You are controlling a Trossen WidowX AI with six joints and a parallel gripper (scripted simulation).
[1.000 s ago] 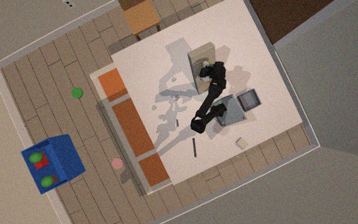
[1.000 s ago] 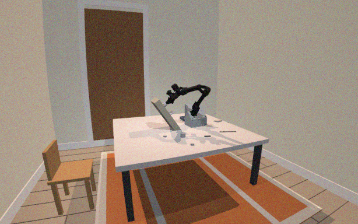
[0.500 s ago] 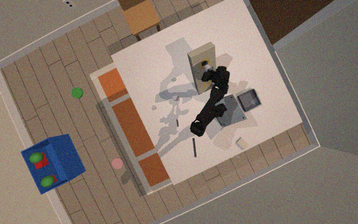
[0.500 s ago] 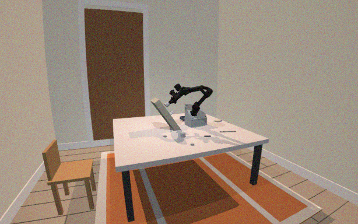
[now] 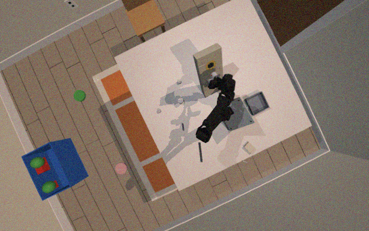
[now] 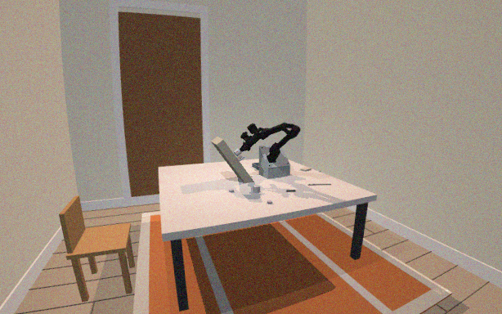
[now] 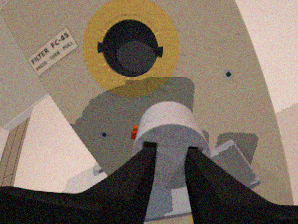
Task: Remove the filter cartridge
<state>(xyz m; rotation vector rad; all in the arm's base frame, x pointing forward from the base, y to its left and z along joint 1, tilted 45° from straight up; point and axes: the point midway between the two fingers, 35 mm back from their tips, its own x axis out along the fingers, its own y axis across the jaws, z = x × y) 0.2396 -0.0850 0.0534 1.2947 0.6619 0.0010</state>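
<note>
Now: the round filter cartridge 1 cm ahead of my gripper tip and 1 cm below it. Round my gripper tip: service panel (5 cm ahead, 6 cm below); small pale block (65 cm behind, 1 cm to the right, 21 cm below); grey tray (35 cm behind, 25 cm to the right, 21 cm below).
</note>
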